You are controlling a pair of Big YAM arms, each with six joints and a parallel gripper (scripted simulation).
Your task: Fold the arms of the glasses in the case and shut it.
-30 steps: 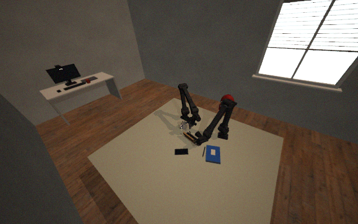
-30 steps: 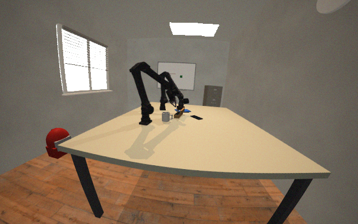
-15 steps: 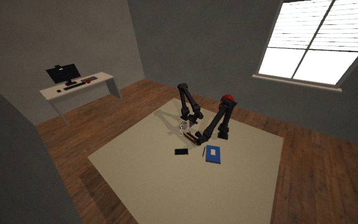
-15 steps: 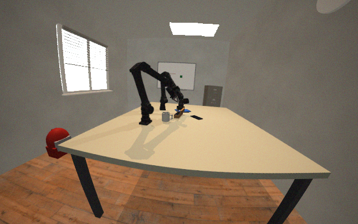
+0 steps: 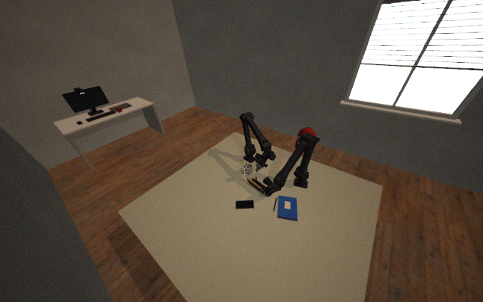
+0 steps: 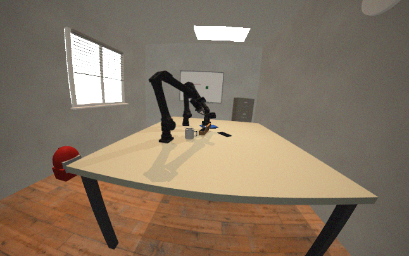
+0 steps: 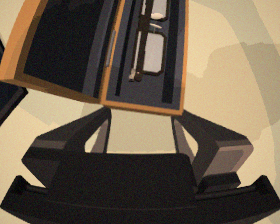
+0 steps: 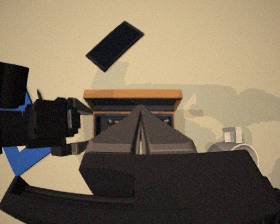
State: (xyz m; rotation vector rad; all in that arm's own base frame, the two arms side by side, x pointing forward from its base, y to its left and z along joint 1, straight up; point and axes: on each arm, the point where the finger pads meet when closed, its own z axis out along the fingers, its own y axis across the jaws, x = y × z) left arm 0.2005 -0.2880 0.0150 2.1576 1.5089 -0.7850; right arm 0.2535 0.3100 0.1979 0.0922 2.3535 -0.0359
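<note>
Now: the glasses case 3 cm ahead of my right hand, 1 cm to the left of it and 15 cm below it.
</note>
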